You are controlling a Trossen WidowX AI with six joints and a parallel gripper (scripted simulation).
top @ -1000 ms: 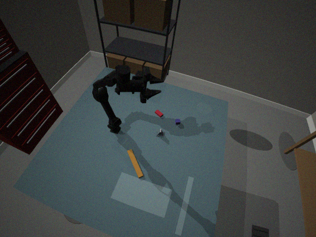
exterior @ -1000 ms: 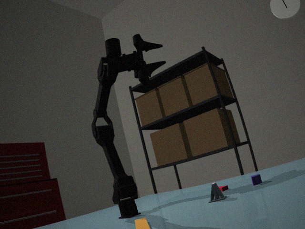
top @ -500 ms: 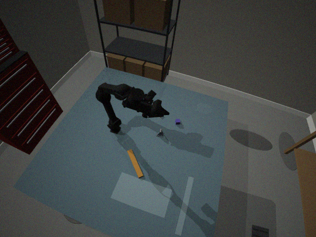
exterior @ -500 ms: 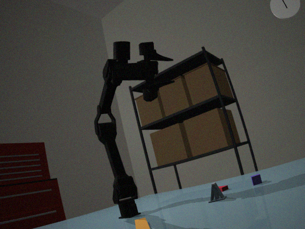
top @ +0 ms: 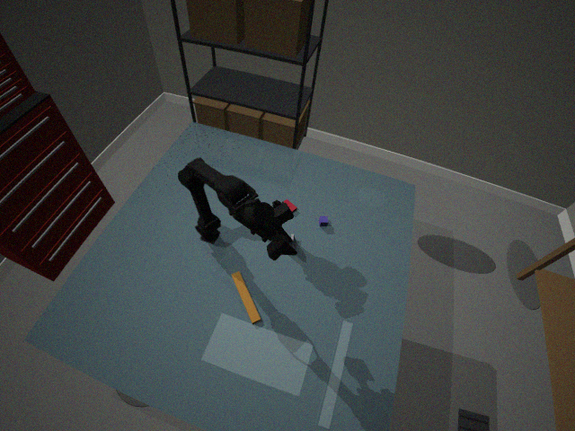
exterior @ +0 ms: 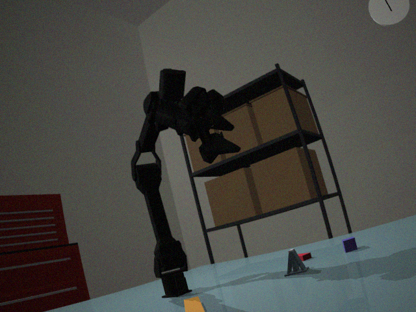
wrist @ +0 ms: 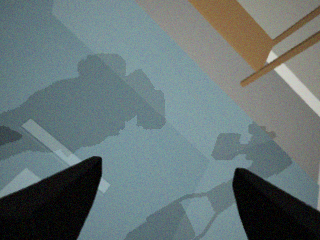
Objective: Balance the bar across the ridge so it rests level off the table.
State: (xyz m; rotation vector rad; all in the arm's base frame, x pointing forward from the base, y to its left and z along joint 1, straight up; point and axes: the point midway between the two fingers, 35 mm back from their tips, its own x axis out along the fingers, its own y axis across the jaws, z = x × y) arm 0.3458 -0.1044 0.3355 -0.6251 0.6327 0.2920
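My gripper tip is now 130 mm past the orange bar, 100 mm to the left of it and 310 mm above it. Also, from my gripper tip: red block 100 mm behind, 370 mm to the left, 310 mm below; purple cube 60 mm ahead, 340 mm to the left, 300 mm below.
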